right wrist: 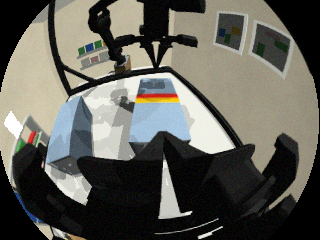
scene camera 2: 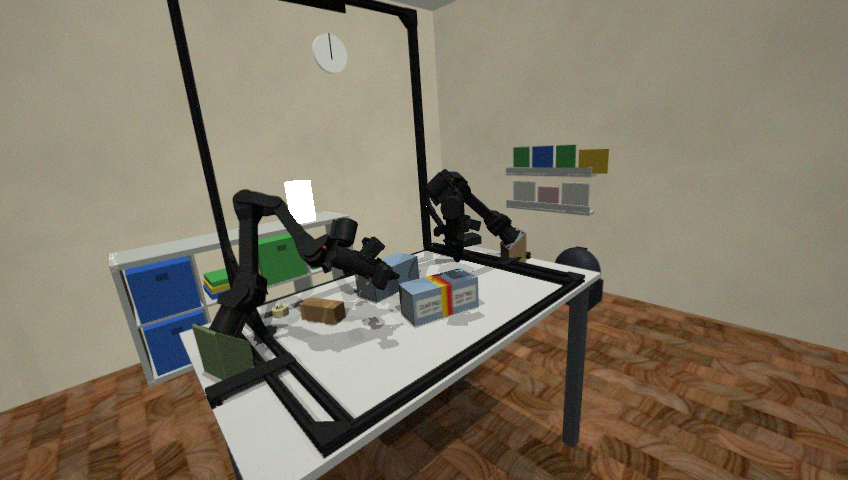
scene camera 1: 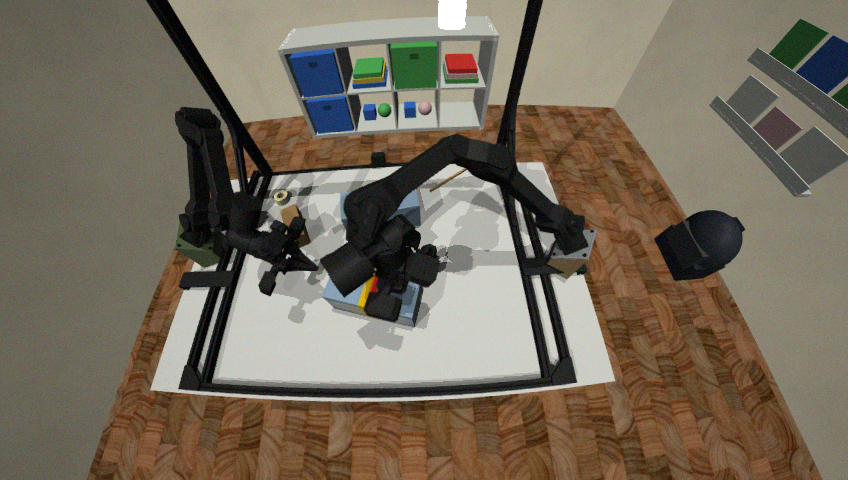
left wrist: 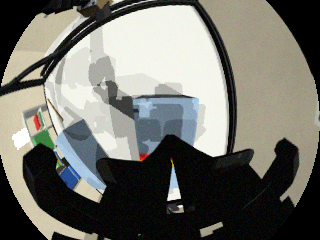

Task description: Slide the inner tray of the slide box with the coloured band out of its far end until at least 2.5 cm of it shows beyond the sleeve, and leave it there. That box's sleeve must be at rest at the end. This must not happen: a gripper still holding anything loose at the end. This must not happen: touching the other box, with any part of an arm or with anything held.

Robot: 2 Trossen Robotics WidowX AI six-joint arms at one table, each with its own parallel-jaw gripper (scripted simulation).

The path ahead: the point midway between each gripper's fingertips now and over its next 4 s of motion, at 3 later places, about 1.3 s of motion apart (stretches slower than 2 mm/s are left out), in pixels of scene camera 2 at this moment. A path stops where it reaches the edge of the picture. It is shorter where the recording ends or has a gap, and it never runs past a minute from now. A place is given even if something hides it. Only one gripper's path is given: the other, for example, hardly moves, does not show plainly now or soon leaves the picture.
My right gripper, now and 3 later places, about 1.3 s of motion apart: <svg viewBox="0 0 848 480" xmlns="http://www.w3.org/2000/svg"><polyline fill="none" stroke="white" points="398,276 402,310 412,307 398,310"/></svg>
